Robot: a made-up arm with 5 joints. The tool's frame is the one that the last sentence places.
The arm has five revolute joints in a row. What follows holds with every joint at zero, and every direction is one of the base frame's. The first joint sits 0.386 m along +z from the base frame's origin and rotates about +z. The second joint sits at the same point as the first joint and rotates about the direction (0, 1, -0.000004). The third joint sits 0.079 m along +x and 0.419 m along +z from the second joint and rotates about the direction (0, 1, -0.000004). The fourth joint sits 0.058 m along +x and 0.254 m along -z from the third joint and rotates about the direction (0, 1, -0.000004). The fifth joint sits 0.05 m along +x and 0.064 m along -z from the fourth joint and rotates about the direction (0, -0.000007, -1). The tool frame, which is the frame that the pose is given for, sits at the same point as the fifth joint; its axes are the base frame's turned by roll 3.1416, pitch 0 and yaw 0 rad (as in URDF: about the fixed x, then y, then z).
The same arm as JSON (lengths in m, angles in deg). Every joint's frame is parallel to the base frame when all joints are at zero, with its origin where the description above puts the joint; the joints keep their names.
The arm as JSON. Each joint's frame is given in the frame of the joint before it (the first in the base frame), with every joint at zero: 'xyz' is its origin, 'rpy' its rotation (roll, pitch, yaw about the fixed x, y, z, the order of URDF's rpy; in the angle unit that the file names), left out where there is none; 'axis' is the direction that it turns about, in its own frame. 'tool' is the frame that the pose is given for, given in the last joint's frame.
{
  "units": {
    "length": "m",
    "angle": "deg"
  },
  "joints": [
    {
      "name": "joint 1",
      "type": "revolute",
      "origin": {
        "xyz": [
          0.0,
          0.0,
          0.386
        ]
      },
      "axis": [
        0.0,
        0.0,
        1.0
      ]
    },
    {
      "name": "joint 2",
      "type": "revolute",
      "origin": {
        "xyz": [
          0.0,
          0.0,
          0.0
        ]
      },
      "axis": [
        0.0,
        1.0,
        0.0
      ]
    },
    {
      "name": "joint 3",
      "type": "revolute",
      "origin": {
        "xyz": [
          0.079,
          0.0,
          0.419
        ]
      },
      "axis": [
        0.0,
        1.0,
        0.0
      ]
    },
    {
      "name": "joint 4",
      "type": "revolute",
      "origin": {
        "xyz": [
          0.058,
          0.0,
          -0.254
        ]
      },
      "axis": [
        0.0,
        1.0,
        0.0
      ]
    },
    {
      "name": "joint 5",
      "type": "revolute",
      "origin": {
        "xyz": [
          0.05,
          0.0,
          -0.064
        ]
      },
      "axis": [
        0.0,
        0.0,
        -1.0
      ]
    }
  ],
  "tool": {
    "origin": {
      "xyz": [
        0.0,
        0.0,
        0.0
      ],
      "rpy": [
        -180.0,
        0.0,
        0.0
      ]
    }
  }
}

